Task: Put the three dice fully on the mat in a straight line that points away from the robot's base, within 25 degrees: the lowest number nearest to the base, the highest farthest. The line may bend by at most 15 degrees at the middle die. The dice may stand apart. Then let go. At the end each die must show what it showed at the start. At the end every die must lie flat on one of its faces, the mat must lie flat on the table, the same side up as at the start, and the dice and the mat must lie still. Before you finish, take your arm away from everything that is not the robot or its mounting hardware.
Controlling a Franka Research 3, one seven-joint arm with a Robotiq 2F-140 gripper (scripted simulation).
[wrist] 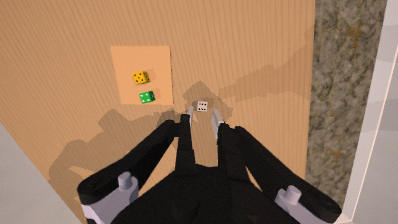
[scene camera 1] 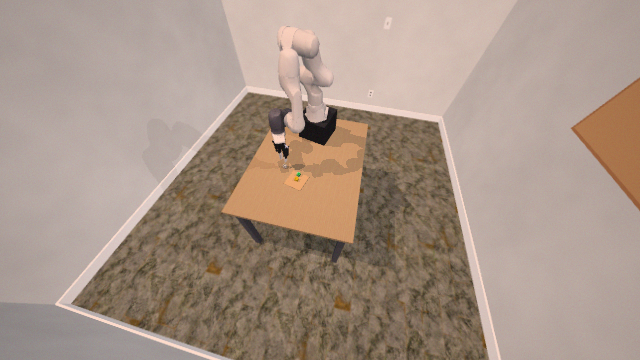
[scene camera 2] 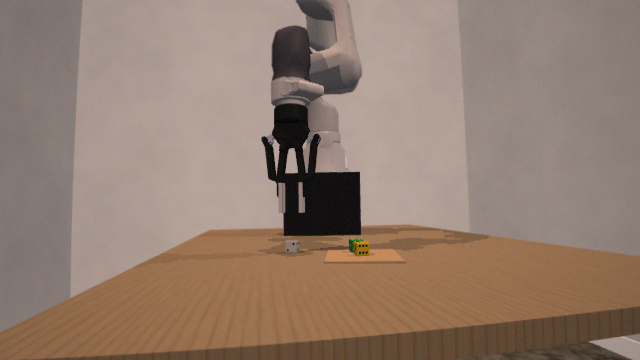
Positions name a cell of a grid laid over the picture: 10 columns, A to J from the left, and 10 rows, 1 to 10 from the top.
Labels:
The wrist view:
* my gripper: F6
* tan mat: D3
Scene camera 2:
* my gripper: E6
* tan mat: F8

